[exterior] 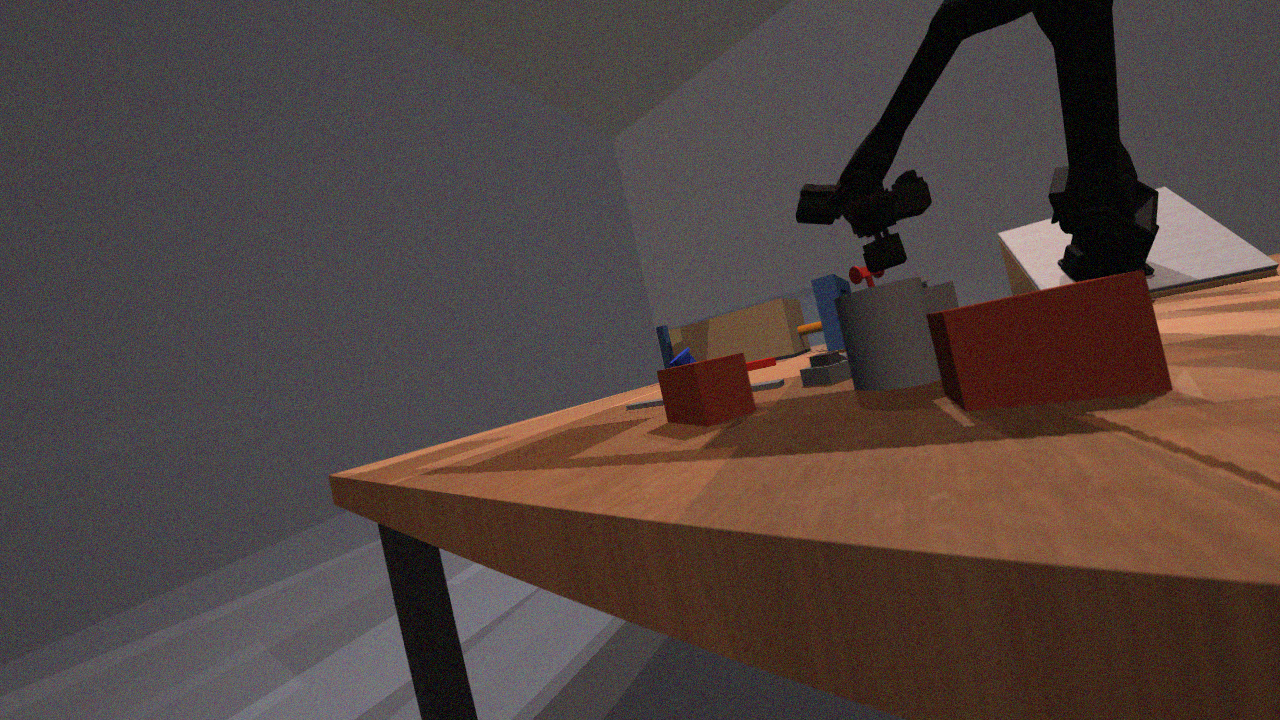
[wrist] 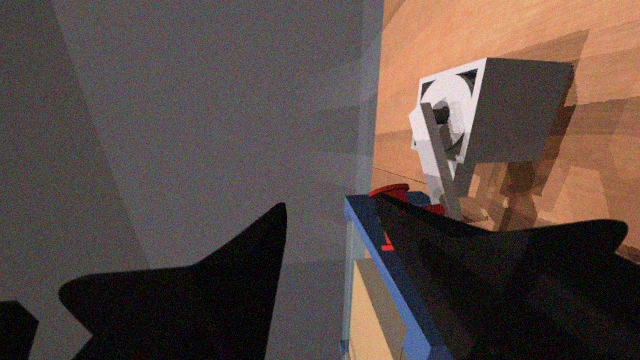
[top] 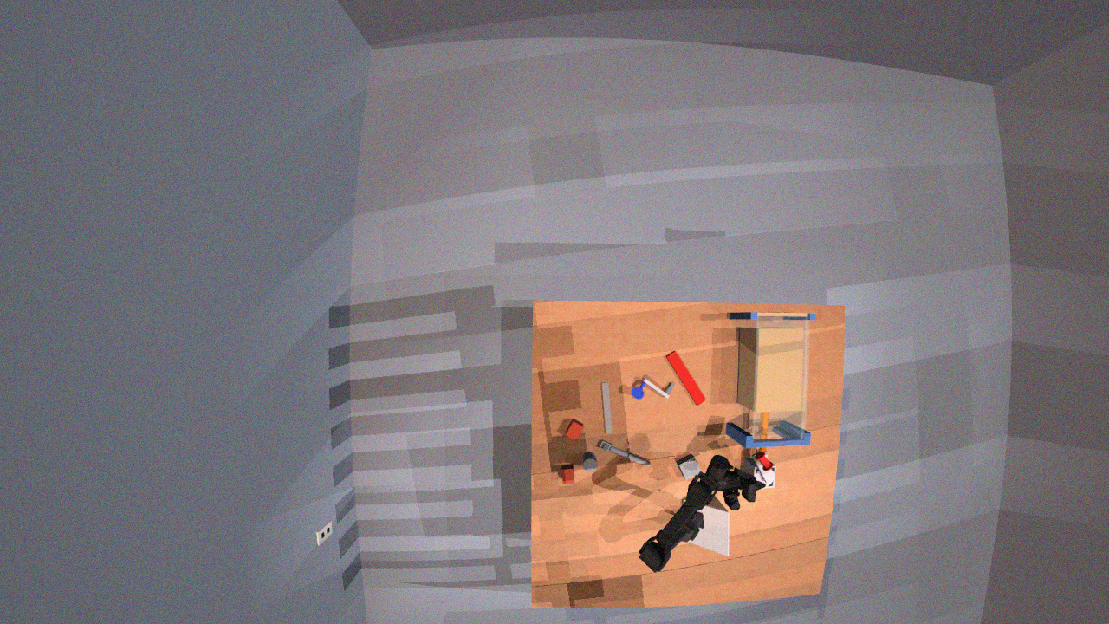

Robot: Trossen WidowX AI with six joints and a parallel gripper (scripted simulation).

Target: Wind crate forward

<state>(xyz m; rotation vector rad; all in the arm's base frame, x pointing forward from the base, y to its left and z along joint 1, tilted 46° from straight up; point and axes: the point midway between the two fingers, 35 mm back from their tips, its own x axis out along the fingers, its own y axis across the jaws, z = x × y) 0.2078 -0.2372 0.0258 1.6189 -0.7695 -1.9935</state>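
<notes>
The red-knobbed crank is 7 cm to the right of my gripper tip and 11 cm below it. Also, from my gripper tip: grey winch: 8 cm behind, 10 cm to the right, 19 cm below; blue steel frame: 9 cm ahead, 11 cm to the right, 12 cm below; red grip: 3 cm ahead, 6 cm to the right, 9 cm below.
</notes>
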